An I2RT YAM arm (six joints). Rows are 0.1 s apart.
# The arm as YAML. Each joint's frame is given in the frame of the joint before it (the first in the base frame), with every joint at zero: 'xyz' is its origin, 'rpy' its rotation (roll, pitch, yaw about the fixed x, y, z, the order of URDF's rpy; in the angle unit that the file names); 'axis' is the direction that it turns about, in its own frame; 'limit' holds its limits. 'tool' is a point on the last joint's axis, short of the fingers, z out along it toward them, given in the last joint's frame.
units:
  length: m
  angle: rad
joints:
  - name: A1
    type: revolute
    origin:
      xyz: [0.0, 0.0, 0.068]
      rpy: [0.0, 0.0, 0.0]
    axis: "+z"
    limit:
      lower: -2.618
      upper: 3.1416
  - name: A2
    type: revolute
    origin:
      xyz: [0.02, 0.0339, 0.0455]
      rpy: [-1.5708, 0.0, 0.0]
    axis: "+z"
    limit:
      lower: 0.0
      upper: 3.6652
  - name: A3
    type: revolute
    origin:
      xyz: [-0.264, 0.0, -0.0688]
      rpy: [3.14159, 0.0, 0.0]
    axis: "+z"
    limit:
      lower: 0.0
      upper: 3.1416
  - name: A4
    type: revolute
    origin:
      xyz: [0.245, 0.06, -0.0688]
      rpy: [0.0, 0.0, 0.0]
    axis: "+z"
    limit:
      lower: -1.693
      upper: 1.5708
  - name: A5
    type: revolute
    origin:
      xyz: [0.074, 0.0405, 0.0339]
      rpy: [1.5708, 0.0, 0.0]
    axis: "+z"
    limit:
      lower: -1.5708
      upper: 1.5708
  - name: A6
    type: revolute
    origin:
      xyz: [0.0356, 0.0, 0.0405]
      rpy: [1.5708, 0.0, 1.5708]
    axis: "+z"
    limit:
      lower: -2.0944
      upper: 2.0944
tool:
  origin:
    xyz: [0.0, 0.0, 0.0]
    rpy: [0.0, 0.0, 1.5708]
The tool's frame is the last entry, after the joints.
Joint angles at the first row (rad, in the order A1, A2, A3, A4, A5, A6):
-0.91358, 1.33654, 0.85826, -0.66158, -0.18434, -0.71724
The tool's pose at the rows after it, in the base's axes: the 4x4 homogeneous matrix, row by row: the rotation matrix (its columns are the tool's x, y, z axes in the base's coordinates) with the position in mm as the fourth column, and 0 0 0 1 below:
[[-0.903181 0.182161 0.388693 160.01], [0.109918 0.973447 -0.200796 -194.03], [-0.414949 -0.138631 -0.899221 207.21], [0 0 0 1]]
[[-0.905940 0.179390 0.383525 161.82], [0.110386 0.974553 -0.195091 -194.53], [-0.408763 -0.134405 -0.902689 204.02], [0 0 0 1]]
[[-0.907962 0.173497 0.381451 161.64], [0.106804 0.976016 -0.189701 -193.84], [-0.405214 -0.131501 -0.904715 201.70], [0 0 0 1]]
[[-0.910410 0.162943 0.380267 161.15], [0.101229 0.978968 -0.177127 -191.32], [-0.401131 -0.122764 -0.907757 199.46], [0 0 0 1]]
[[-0.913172 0.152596 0.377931 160.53], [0.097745 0.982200 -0.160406 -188.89], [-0.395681 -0.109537 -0.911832 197.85], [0 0 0 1]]
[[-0.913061 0.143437 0.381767 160.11], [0.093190 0.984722 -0.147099 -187.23], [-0.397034 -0.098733 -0.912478 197.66], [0 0 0 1]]
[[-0.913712 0.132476 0.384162 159.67], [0.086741 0.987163 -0.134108 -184.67], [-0.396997 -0.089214 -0.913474 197.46], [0 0 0 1]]
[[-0.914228 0.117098 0.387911 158.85], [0.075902 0.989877 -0.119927 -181.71], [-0.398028 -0.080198 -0.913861 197.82], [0 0 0 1]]
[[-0.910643 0.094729 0.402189 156.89], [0.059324 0.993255 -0.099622 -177.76], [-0.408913 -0.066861 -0.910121 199.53], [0 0 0 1]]
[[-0.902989 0.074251 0.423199 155.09], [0.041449 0.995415 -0.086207 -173.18], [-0.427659 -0.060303 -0.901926 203.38], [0 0 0 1]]
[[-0.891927 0.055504 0.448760 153.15], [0.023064 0.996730 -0.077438 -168.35], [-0.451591 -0.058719 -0.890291 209.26], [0 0 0 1]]
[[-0.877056 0.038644 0.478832 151.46], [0.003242 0.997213 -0.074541 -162.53], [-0.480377 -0.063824 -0.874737 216.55], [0 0 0 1]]
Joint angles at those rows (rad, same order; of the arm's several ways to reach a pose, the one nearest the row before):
-0.90703, 1.35500, 0.85635, -0.65580, -0.18349, -0.71377
-0.90227, 1.36767, 0.85451, -0.64905, -0.18104, -0.71178
-0.90133, 1.36985, 0.84764, -0.64582, -0.18241, -0.71630
-0.89738, 1.36717, 0.83798, -0.64927, -0.18790, -0.72102
-0.89429, 1.36535, 0.83219, -0.66001, -0.19552, -0.72550
-0.89297, 1.36219, 0.82989, -0.66844, -0.20660, -0.73013
-0.88906, 1.35624, 0.82549, -0.67777, -0.21546, -0.73464
-0.88554, 1.34734, 0.82106, -0.68993, -0.22638, -0.74380
-0.88496, 1.32978, 0.81493, -0.70635, -0.25078, -0.75971
-0.88211, 1.30385, 0.81000, -0.72082, -0.27543, -0.77137
-0.87899, 1.27187, 0.80839, -0.73673, -0.30071, -0.78065
-0.87171, 1.23282, 0.80689, -0.74938, -0.32420, -0.78386

